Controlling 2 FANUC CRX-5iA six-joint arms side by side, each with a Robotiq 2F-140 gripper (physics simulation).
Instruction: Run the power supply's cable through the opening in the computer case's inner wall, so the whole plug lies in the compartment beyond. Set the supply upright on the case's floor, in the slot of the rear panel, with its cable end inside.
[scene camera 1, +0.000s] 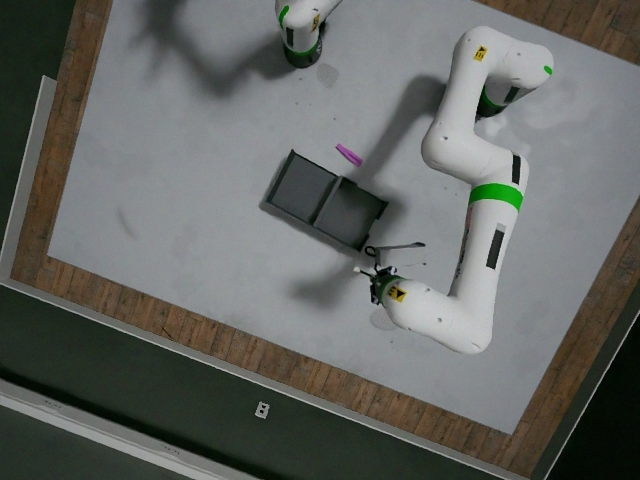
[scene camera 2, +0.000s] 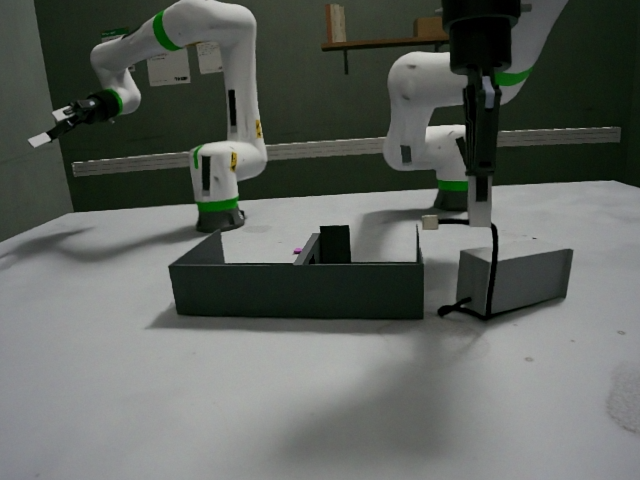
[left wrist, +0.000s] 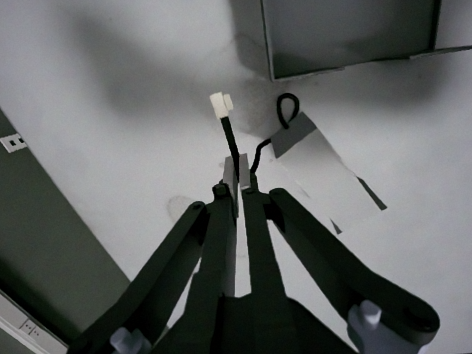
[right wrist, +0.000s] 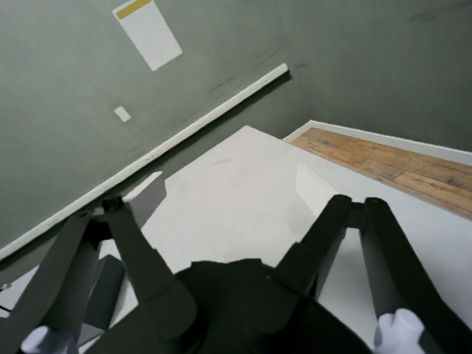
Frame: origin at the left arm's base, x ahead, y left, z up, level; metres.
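Where they show: left gripper, between the fingertips: (scene camera 1: 372, 277) (scene camera 2: 478, 226) (left wrist: 238, 167); right gripper, between the fingertips: (scene camera 2: 42, 131) (right wrist: 230, 180); left arm's base, origin of its link: (scene camera 1: 489, 96) (scene camera 2: 457, 205); right arm's base, origin of its link: (scene camera 1: 302, 47) (scene camera 2: 220, 225).
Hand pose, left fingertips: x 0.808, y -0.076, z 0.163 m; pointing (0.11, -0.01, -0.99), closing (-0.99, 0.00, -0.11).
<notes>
Things, the pixels of their top centre, and the offset from my left fingertips.
- grey power supply, centre of its top: (left wrist: 332, 188) (scene camera 2: 514, 245) (scene camera 1: 402, 257) dx -0.113, dy +0.078, dz -0.065 m
- dark case, centre of its top: (scene camera 2: 302, 242) (scene camera 1: 326, 201) dx -0.158, dy -0.277, dz -0.070 m
- cream plug, centre of its top: (left wrist: 220, 105) (scene camera 2: 429, 214) (scene camera 1: 357, 269) dx +0.001, dy -0.064, dz +0.017 m
- purple piece, centre of its top: (scene camera 2: 319, 249) (scene camera 1: 349, 154) dx -0.364, dy -0.290, dz -0.152 m
The grey power supply (scene camera 1: 400, 255) (scene camera 2: 527, 273) (left wrist: 325, 175) rests on the table outside the dark case (scene camera 1: 351, 209) (scene camera 2: 299, 291) (left wrist: 350, 30), near the slotted rear panel. Its black cable (scene camera 1: 370, 251) (scene camera 2: 494, 268) (left wrist: 230, 137) loops at the end facing the case and rises to my left gripper (scene camera 2: 480, 217) (left wrist: 238, 167). That gripper is shut on the cable just behind the cream plug (scene camera 1: 356, 269) (scene camera 2: 430, 222) (left wrist: 220, 105), which sticks out past the fingertips above the table. The inner wall (scene camera 1: 327, 200) (scene camera 2: 308, 250) divides the case. My right gripper (scene camera 2: 50, 126) (right wrist: 230, 180) is open and empty, far from the case.
A purple piece (scene camera 1: 348, 154) (scene camera 2: 297, 251) lies on the table behind the case in scene camera 2. The right arm's base (scene camera 2: 219, 217) stands at the back left there, the left arm's base (scene camera 2: 452, 198) at the back right.
</notes>
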